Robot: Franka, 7 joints.
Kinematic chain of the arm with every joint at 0, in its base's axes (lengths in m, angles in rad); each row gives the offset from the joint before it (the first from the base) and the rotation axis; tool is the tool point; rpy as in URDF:
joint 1: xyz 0 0 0.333 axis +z
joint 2: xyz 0 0 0 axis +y
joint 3: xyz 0 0 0.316 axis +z
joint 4: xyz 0.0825 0 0 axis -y
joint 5: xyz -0.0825 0 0.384 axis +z
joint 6: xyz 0 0 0 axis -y
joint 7: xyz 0.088 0 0 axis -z
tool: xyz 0 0 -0.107 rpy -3.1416 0 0
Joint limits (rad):
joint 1: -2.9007..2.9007
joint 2: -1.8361..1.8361
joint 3: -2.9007..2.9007
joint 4: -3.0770..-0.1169
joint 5: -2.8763..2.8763
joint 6: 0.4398..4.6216
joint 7: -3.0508..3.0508
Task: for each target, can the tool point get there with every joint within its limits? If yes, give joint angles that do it. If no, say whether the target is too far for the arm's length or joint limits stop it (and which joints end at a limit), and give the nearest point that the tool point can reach.
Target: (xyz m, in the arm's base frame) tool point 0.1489 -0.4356 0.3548
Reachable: yes | joints 0.3650 -0.8829 -1.6458 -2.1968 0.3995 1.5912 0.5494
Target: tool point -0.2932 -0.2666 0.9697
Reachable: yes | joints 1.7018 -0.5636 1.3261 -0.6013 -0.5366 1.2610 -0.6092
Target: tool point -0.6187 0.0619 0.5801
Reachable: yes | joints -1.9695 0.3294 -1.5078 -1.7690 1.5118 2.0384 0.7301
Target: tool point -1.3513 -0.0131 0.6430
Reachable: no: too far | nearest point -0.8361 -0.0081 0.5248 | short by 0.529 m
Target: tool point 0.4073 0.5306 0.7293
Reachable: yes | joints 0.2954 0.3065 0.7176 -1.2785 1.4841 2.2298 2.0106
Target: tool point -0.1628 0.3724 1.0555
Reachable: yes | joints -0.7268 -0.7547 0.3285 -0.5722 -1.4393 3.1491 0.0919
